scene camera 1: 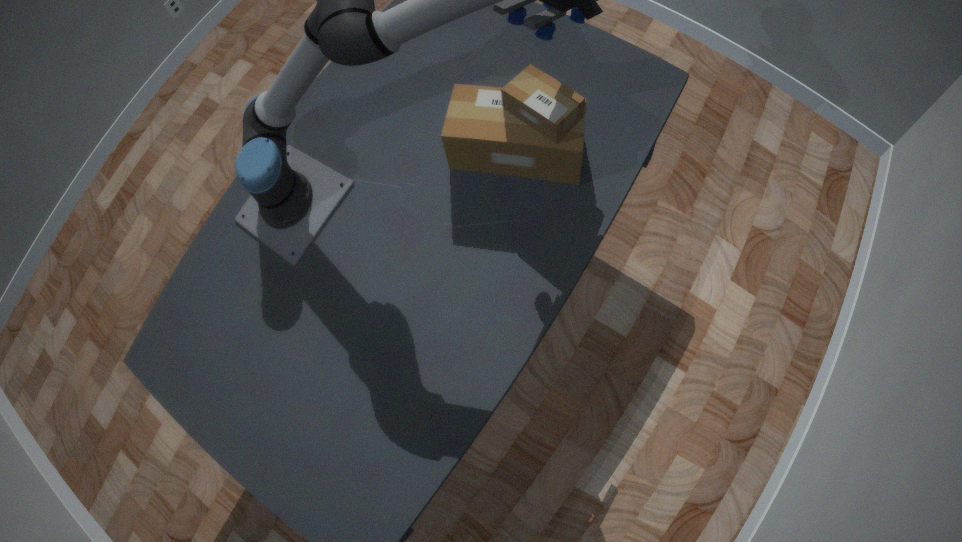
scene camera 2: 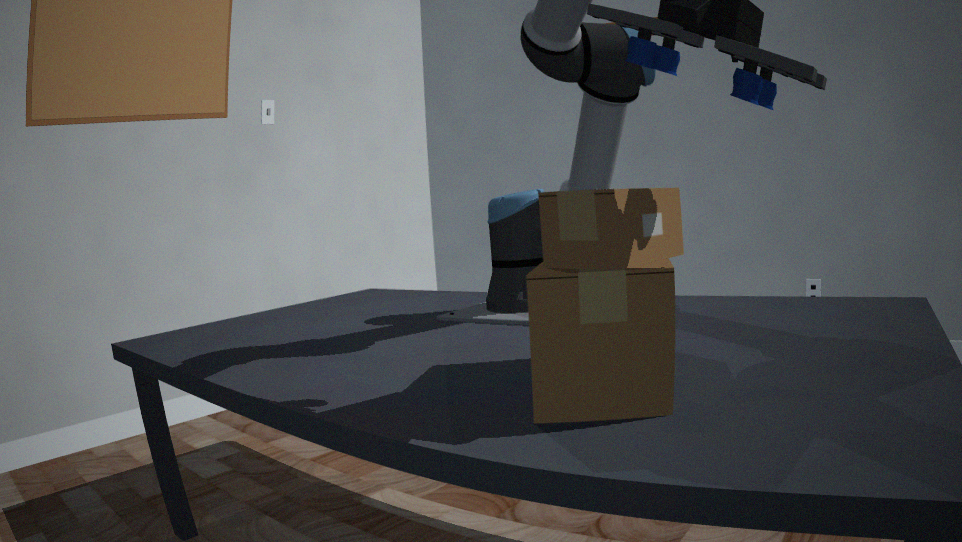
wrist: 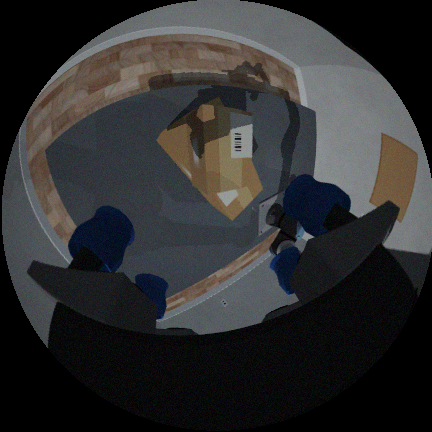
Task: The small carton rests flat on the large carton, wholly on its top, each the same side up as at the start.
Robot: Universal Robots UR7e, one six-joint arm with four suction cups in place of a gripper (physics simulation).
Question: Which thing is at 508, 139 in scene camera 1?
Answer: A large carton.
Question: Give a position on a large carton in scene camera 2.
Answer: At 602, 341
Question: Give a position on the suction head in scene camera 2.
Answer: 642, 52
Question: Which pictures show the small carton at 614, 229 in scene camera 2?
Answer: Scene camera 1, scene camera 2 and the wrist view: all of them.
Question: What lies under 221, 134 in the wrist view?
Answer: A small carton.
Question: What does the small carton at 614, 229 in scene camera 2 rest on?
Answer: A large carton.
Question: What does the suction head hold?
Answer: Nothing.
